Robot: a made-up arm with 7 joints. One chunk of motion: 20 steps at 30 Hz.
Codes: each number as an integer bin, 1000 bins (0 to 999) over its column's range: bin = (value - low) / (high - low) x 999, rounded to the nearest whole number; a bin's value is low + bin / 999 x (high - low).
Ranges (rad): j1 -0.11..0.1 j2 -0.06..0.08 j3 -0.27..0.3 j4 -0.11..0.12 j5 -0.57..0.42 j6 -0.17..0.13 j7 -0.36..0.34
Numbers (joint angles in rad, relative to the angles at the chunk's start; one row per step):
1: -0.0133 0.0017 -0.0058 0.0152 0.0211 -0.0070 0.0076
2: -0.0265 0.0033 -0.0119 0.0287 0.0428 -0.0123 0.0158
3: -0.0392 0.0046 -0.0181 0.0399 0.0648 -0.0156 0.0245
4: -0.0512 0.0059 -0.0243 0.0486 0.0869 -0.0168 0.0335
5: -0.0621 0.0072 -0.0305 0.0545 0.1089 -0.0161 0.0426
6: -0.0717 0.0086 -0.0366 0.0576 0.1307 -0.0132 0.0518
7: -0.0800 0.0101 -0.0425 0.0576 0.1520 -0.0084 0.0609
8: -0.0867 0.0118 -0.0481 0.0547 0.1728 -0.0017 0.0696
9: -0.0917 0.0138 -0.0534 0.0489 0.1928 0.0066 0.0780
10: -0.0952 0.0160 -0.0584 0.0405 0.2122 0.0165 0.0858
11: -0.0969 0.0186 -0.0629 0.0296 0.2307 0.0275 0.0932
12: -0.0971 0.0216 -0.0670 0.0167 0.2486 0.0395 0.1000
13: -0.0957 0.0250 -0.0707 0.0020 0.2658 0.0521 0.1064
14: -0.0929 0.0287 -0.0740 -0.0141 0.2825 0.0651 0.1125
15: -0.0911 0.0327 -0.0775 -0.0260 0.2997 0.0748 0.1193
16: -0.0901 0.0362 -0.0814 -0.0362 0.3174 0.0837 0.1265
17: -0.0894 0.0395 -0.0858 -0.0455 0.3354 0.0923 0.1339
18: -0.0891 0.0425 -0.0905 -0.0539 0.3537 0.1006 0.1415
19: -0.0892 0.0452 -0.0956 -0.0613 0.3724 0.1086 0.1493
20: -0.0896 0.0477 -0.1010 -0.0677 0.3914 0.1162 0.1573
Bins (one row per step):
1: 460 440 463 544 596 543 525
2: 397 452 452 602 618 525 536
3: 337 461 441 651 641 514 549
4: 280 470 431 689 663 510 562
5: 228 480 420 715 685 512 575
6: 182 490 409 728 707 522 588
7: 143 500 399 728 729 538 601
8: 111 512 389 715 750 560 613
9: 87 527 380 690 770 588 625
10: 70 542 371 654 789 621 636
11: 62 561 363 606 808 658 647
12: 61 582 356 550 826 698 656
13: 68 607 349 486 843 740 666
14: 81 633 344 417 860 783 674
15: 90 661 337 365 878 815 684
16: 95 686 331 321 895 845 694
17: 98 710 323 280 914 873 705
18: 99 731 315 244 932 901 716
19: 99 751 306 212 951 928 727
20: 97 769 296 184 970 953 738

